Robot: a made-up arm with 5 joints.
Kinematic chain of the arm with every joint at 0, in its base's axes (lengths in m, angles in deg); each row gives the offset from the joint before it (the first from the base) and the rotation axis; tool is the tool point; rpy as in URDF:
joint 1: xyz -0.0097 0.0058 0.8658 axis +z
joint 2: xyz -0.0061 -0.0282 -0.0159 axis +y
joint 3: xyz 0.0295 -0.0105 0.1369 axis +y
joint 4: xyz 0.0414 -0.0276 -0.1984 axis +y
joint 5: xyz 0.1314 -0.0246 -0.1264 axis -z
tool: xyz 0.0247 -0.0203 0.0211 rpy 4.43 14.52 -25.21
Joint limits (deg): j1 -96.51..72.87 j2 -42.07..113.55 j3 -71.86..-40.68 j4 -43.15..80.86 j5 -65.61..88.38
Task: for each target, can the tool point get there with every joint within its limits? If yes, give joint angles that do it. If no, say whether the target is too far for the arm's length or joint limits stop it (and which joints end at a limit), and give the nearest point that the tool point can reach.
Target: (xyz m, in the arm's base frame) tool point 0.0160 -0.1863 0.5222
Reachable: yes | joints -56.87 54.16 -61.96 69.34 -52.92
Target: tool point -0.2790 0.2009 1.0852
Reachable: no: joint limits stop it (at a limit: joint 1, joint 2, joint 3, joint 4) | nearest point -0.1279 0.0238 1.2433 | short by 0.281 m
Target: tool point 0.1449 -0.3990 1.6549
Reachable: no: too far | nearest point 0.0670 -0.1951 1.2558 | short by 0.455 m
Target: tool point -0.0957 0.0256 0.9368
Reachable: no: joint limits stop it (at a limit: joint 1, joint 2, joint 3, joint 4, joint 5) | nearest point -0.1417 -0.1259 1.1396 | short by 0.257 m
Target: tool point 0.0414 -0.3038 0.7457
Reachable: yes | joints -57.74 1.68 -49.51 65.29 63.67
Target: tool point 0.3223 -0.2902 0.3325
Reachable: no: too far | nearest point 0.2123 -0.1922 0.5014 | short by 0.224 m
